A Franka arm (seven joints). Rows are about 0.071 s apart.
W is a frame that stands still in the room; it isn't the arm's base.
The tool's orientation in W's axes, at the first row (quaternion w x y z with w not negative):
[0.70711, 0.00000, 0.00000, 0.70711]
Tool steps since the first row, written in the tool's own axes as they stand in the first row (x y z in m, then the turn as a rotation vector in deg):
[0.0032, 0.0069, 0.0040, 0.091, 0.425, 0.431]
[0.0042, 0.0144, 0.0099, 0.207, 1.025, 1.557]
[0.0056, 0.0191, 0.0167, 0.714, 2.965, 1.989]
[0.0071, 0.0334, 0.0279, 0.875, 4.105, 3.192]
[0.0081, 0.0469, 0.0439, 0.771, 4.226, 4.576]
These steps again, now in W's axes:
[-0.0069, 0.0032, 0.0040, -0.425, 0.091, 0.431]
[-0.0144, 0.0042, 0.0099, -1.025, 0.207, 1.557]
[-0.0191, 0.0056, 0.0167, -2.965, 0.714, 1.989]
[-0.0334, 0.0071, 0.0279, -4.105, 0.875, 3.192]
[-0.0469, 0.0081, 0.0439, -4.226, 0.771, 4.576]

